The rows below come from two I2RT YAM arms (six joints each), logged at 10 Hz.
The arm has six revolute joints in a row. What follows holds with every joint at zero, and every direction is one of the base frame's.
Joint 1 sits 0.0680 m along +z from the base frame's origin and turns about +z.
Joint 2 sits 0.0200 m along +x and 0.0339 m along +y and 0.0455 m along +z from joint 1 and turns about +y.
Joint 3 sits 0.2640 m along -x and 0.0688 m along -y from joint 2 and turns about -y.
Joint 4 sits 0.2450 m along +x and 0.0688 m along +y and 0.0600 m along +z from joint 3 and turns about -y.
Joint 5 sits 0.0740 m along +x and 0.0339 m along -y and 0.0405 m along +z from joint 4 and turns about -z.
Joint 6 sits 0.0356 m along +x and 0.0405 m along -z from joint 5 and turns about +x.
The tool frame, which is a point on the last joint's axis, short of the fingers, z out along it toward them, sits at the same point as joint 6; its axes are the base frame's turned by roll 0.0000, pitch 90.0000 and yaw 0.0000 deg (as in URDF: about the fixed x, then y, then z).
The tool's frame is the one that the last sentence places.
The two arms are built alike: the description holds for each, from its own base.
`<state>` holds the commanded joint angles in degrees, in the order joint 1, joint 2, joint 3, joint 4, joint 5, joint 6, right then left.
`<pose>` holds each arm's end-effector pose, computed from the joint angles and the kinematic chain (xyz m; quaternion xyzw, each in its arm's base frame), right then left.
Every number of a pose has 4 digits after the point. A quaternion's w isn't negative.
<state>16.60 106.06 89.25 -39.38 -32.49 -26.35 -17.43 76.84 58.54 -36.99 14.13 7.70</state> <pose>0.3806 0.1334 0.2673 -0.4120 0.8250 0.2430 0.3009 0.2580 -0.0901 0.2614 0.2419 0.9166 -0.1421 0.2850</pose>
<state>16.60 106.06 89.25 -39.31 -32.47 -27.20 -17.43 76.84 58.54 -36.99 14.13 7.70</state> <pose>0.3807 0.1334 0.2674 -0.4182 0.8218 0.2405 0.3033 0.2580 -0.0901 0.2614 0.2419 0.9166 -0.1421 0.2850</pose>
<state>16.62 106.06 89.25 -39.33 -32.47 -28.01 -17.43 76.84 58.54 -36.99 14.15 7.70</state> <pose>0.3806 0.1335 0.2674 -0.4241 0.8188 0.2384 0.3048 0.2580 -0.0901 0.2614 0.2419 0.9165 -0.1422 0.2850</pose>
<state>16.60 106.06 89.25 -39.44 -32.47 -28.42 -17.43 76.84 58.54 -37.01 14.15 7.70</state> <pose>0.3805 0.1334 0.2673 -0.4267 0.8177 0.2374 0.3048 0.2580 -0.0901 0.2614 0.2419 0.9166 -0.1422 0.2848</pose>
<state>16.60 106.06 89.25 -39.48 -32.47 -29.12 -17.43 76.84 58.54 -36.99 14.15 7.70</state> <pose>0.3804 0.1333 0.2672 -0.4317 0.8152 0.2356 0.3059 0.2580 -0.0901 0.2614 0.2419 0.9165 -0.1422 0.2850</pose>
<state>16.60 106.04 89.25 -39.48 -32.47 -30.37 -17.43 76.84 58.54 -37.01 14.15 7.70</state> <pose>0.3804 0.1333 0.2674 -0.4406 0.8104 0.2322 0.3086 0.2580 -0.0901 0.2614 0.2419 0.9166 -0.1422 0.2848</pose>
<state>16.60 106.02 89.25 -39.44 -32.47 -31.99 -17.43 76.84 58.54 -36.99 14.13 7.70</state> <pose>0.3804 0.1333 0.2675 -0.4520 0.8039 0.2277 0.3123 0.2580 -0.0901 0.2614 0.2419 0.9166 -0.1421 0.2850</pose>
